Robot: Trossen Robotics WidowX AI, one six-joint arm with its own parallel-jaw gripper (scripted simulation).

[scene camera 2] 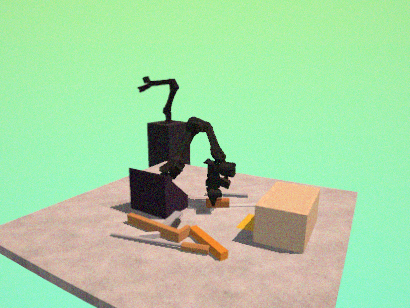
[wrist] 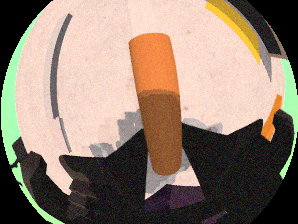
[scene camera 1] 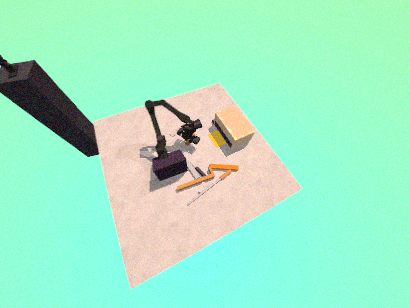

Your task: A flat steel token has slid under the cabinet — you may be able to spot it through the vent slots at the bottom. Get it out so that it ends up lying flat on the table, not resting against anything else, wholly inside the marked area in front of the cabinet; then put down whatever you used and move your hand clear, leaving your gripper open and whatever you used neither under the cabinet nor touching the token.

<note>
I see my gripper [wrist: 161, 129], an orange L-shaped piece [scene camera 2: 174, 234] and a tan cabinet [scene camera 1: 236, 130].
The wrist view does not show the orange L-shaped piece, which is hidden by my gripper.
</note>
